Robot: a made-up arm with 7 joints. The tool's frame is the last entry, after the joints. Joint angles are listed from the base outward. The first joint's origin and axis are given. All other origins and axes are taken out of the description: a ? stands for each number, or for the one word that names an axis. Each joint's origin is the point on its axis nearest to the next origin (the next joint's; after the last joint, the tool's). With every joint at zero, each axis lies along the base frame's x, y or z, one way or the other. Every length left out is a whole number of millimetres.
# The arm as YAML. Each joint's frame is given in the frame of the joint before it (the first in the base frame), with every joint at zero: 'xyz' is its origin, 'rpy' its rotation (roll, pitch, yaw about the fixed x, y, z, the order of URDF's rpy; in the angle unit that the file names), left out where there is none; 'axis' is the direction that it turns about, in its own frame. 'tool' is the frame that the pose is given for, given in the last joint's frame.
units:
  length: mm
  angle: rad
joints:
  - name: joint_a
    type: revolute
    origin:
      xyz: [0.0, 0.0, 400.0]
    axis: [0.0, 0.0, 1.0]
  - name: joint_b
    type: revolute
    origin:
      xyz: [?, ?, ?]
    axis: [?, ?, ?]
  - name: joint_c
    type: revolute
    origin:
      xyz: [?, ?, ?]
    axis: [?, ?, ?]
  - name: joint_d
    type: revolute
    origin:
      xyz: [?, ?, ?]
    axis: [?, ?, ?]
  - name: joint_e
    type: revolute
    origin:
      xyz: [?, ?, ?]
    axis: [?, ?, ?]
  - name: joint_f
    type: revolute
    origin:
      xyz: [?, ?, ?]
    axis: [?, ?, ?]
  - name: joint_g
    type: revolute
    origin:
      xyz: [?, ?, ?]
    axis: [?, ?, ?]
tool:
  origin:
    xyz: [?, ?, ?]
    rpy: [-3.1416, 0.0, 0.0]
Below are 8 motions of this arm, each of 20 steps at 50 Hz.
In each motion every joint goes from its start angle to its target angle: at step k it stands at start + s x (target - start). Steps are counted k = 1, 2, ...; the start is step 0. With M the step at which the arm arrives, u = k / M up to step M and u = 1 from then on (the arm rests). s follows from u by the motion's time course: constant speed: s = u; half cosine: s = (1 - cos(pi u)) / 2; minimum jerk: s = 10 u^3 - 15 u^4 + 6 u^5.
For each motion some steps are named. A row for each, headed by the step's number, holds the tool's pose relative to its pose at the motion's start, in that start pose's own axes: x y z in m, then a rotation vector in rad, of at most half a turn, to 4 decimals.
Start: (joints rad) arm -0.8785 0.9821 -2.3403 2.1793 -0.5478 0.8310 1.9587
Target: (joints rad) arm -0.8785 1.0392 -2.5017 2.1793 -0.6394 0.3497 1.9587
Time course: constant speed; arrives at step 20
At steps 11, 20:
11: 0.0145 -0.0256 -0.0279 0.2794 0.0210 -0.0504
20: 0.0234 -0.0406 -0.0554 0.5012 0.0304 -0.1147

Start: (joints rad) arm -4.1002 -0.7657 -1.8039 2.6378 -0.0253 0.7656 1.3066
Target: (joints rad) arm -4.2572 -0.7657 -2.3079 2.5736 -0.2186 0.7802 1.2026
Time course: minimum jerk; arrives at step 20
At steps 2, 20:
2: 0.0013 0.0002 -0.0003 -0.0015 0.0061 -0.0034
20: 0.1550 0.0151 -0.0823 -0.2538 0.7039 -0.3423

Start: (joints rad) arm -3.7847 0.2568 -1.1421 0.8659 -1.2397 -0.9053 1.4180
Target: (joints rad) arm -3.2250 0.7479 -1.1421 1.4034 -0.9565 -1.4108 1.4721
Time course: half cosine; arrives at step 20
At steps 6, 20:
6: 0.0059 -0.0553 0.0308 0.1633 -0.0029 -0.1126
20: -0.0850 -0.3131 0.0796 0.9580 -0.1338 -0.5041

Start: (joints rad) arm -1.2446 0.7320 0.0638 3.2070 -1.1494 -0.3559 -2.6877
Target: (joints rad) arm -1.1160 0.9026 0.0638 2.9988 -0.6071 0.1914 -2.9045
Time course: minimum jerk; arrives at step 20
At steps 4, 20:
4: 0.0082 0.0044 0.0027 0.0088 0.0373 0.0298
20: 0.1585 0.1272 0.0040 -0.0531 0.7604 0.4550

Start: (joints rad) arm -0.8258 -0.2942 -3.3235 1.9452 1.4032 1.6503 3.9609
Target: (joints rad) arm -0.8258 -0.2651 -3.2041 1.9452 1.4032 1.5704 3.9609
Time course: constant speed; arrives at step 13
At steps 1, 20:
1: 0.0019 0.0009 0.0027 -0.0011 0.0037 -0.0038
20: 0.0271 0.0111 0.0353 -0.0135 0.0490 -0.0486

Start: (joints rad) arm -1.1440 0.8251 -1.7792 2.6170 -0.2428 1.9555 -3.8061
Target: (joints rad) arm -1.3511 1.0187 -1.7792 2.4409 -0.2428 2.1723 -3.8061
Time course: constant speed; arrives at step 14
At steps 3, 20:
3: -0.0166 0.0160 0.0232 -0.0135 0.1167 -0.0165
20: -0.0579 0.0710 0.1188 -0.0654 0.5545 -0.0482

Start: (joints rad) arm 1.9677 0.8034 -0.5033 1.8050 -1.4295 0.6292 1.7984
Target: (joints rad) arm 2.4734 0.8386 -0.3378 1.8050 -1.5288 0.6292 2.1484
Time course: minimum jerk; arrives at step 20
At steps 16, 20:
16: -0.0723 -0.1813 -0.3073 0.5978 0.0005 0.1117
20: -0.0787 -0.1861 -0.3286 0.6343 -0.0050 0.1168

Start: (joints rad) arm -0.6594 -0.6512 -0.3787 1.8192 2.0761 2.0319 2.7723
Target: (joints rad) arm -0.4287 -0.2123 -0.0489 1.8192 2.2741 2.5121 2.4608
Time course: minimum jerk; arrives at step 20
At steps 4, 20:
4: 0.0002 -0.0152 0.0029 -0.0450 0.0256 0.0075
20: 0.0579 -0.2147 0.0718 -0.9082 0.1963 0.0186

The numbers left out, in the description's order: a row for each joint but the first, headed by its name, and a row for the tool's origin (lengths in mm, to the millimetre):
joint_b: xyz 0.0 0.0 0.0, axis 0.0 1.0 0.0
joint_c: xyz 0.0 0.0 263.0, axis 0.0 0.0 1.0
joint_d: xyz 54.0 0.0 0.0, axis 0.0 -1.0 0.0
joint_e: xyz 71.0 0.0 -315.0, axis 0.0 0.0 -1.0
joint_f: xyz 0.0 0.0 0.0, axis 0.0 1.0 0.0
joint_g: xyz 71.0 0.0 -91.0, axis 0.0 0.0 -1.0
tool: xyz 0.0 0.0 0.0

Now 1 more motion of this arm.
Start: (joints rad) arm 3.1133 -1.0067 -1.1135 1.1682 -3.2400 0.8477 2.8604
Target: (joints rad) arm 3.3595 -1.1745 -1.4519 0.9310 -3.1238 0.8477 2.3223
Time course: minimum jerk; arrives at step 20
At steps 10, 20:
10: -0.0912 0.0329 -0.0495 -0.0867 -0.2461 -0.1514
20: -0.1771 0.0461 -0.1212 -0.0959 -0.5313 -0.2971

